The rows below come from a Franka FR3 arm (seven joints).
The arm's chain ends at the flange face. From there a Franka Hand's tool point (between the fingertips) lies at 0.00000 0.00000 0.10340 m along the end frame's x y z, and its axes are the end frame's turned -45 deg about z.
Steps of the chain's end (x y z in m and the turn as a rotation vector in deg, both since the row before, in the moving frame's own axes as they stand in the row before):
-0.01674, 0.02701, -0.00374, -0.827, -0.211, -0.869
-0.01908, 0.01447, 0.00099, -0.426, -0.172, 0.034
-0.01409, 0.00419, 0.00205, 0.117, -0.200, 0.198
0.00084, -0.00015, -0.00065, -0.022, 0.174, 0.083
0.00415, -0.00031, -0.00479, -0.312, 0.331, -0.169
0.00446, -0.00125, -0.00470, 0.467, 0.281, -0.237
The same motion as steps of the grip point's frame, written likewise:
-0.03225, 0.00806, -0.00375, -0.436, -0.734, -0.869
-0.02449, -0.00294, 0.00099, -0.180, -0.423, 0.034
-0.01303, -0.00741, 0.00205, 0.224, -0.059, 0.198
0.00089, 0.00074, -0.00065, -0.139, 0.107, 0.083
0.00318, 0.00354, -0.00479, -0.455, 0.013, -0.169
0.00499, 0.00203, -0.00470, 0.132, 0.529, -0.237

